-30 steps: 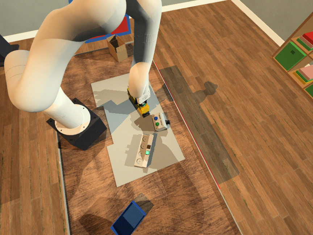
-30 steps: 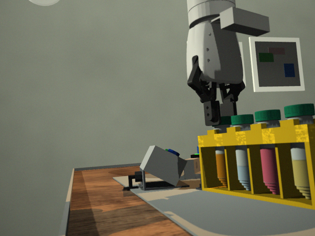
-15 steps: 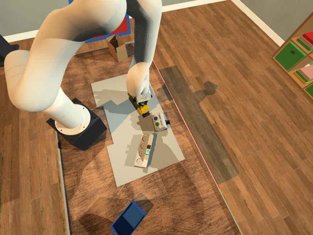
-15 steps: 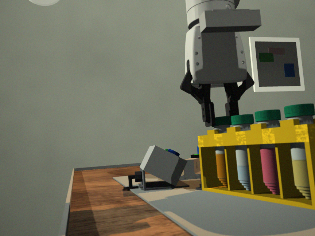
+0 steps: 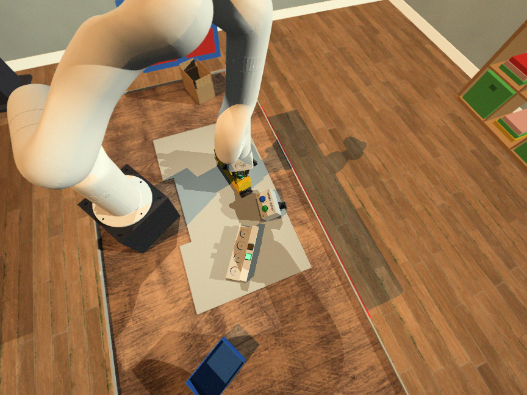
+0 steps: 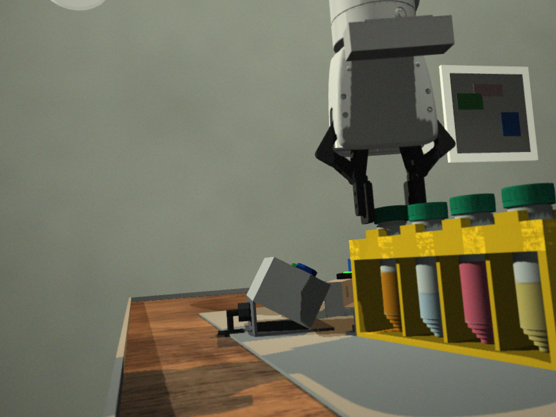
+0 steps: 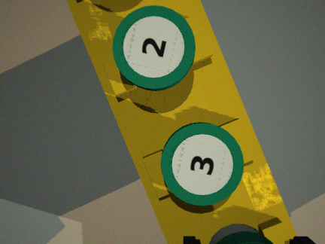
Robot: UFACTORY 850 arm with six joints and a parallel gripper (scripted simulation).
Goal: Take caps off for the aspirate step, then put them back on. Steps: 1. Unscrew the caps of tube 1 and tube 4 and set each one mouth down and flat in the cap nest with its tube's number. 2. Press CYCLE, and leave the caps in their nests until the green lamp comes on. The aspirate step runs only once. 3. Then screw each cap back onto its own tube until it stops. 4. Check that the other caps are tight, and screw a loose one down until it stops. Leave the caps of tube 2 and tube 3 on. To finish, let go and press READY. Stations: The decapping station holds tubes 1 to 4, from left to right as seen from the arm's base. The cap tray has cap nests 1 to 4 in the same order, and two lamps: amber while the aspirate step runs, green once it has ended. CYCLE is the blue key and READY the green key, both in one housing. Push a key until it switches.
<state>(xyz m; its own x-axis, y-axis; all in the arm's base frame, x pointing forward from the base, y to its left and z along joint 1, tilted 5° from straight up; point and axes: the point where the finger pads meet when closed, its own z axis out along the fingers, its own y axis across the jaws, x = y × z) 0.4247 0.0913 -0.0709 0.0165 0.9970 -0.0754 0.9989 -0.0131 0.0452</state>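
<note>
My gripper is now 10 mm above the green cap. Also, from my hand: blue cycle key (70 mm ahead, 110 mm to the right, 60 mm below); grey key housing (90 mm ahead, 130 mm to the right, 80 mm below); green key (70 mm ahead, 150 mm to the right, 60 mm below).
</note>
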